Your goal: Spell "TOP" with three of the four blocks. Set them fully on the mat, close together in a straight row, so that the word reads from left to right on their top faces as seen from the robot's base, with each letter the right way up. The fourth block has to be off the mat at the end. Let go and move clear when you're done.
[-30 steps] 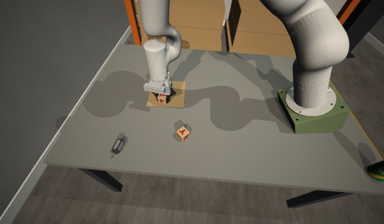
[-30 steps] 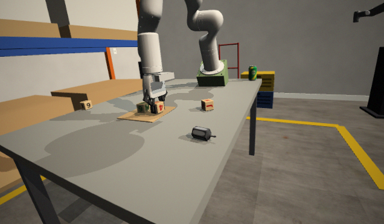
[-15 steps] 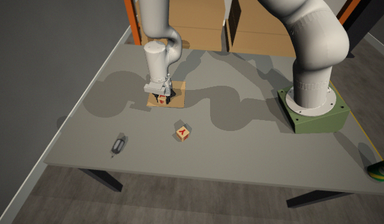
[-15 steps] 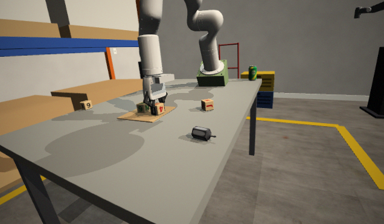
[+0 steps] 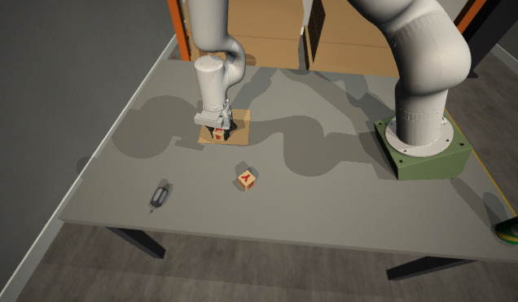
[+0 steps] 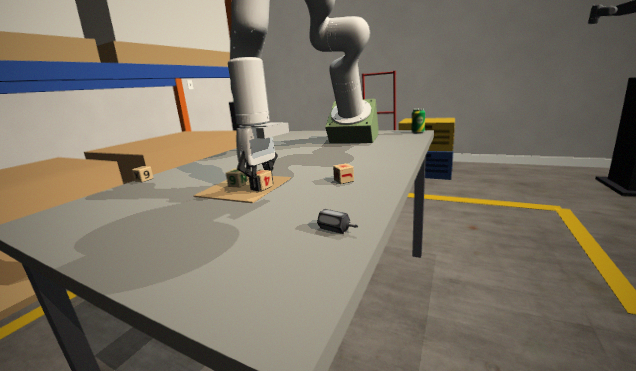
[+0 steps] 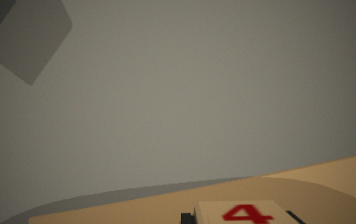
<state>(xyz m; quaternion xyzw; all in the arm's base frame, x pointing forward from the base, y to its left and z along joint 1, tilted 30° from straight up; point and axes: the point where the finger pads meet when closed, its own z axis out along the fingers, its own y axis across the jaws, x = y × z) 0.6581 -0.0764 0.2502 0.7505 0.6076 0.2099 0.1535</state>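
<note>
The P block lies 20 mm behind my hand and 100 mm to the right of it. Also, from my hand: dark motor (170 mm ahead, 280 mm to the left, 10 mm below); tan mat (10 mm behind, 70 mm to the right, 30 mm below); green can (930 mm behind, 360 mm to the left, 30 mm above).
</note>
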